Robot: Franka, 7 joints.
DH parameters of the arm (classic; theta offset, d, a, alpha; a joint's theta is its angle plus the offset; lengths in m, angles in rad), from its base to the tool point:
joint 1: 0 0.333 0 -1.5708
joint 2: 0 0 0 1.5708
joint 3: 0 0.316 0.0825 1.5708
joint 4: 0 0 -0.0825 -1.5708
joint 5: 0 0.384 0 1.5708
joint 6: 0 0 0.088 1.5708
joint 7: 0 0.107 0 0
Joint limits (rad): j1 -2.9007..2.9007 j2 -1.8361..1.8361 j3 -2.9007..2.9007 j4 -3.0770..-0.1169 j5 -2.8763..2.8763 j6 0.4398..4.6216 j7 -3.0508..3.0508
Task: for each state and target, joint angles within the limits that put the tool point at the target. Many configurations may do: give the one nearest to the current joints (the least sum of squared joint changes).
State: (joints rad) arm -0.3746 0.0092 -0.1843 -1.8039 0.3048 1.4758 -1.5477
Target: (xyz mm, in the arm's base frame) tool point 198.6 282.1 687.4
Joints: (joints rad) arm 0.1985 -0.6174 0.4088 -1.8970 0.4268 1.1612 -1.5477
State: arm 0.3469 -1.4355 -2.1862 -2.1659 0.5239 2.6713 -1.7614
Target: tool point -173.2 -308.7 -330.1
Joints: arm 0.5052 -1.8361 -2.7852 -1.5164 0.5084 2.7723 -1.7614
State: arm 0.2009 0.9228 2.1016 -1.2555 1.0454 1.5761 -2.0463
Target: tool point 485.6 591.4 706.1
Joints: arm 0.5252 1.2377 1.9367 -0.5542 1.1212 2.3370 -2.0463
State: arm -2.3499 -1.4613 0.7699 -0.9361 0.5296 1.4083 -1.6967
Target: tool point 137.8 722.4 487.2
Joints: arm -1.4521 -1.7877 0.4849 -0.6401 0.4615 1.3059 -1.6967
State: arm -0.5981 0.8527 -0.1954 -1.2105 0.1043 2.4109 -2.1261
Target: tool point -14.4 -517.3 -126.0
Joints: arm -1.0531 1.3502 -0.4610 -1.6624 0.0944 2.3128 -2.1261
